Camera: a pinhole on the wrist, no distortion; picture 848 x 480 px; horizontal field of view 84.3 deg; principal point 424.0 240.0 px. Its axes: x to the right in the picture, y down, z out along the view. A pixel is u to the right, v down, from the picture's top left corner.
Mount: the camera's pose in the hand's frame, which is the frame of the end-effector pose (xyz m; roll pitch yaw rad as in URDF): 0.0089 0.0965 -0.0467 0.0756 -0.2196 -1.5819
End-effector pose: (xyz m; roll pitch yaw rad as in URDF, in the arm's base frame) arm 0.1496 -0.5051 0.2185 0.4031 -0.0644 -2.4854
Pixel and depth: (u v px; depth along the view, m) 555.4 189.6 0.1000
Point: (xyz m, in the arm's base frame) 0.1991 -0.5448 0.3048
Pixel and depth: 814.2 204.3 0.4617
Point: 0.0035 -0.1710 0.5887
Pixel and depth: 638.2 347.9 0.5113
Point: -0.0283 -0.3667 0.6850
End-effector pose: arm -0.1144 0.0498 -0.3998 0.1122 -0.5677 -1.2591
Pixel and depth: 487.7 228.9 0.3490
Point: -0.0857 0.2594 -0.1479
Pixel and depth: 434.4 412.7 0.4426
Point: -0.0152 0.1937 0.0261
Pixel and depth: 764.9 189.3 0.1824
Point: -0.1577 0.1478 -0.2803
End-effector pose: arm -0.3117 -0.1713 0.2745 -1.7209 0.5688 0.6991
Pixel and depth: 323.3 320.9 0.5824
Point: -0.7248 0.0599 -0.1136
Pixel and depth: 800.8 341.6 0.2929
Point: -0.4644 0.0940 0.2691
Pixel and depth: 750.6 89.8 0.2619
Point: -0.5345 -0.0414 0.3166
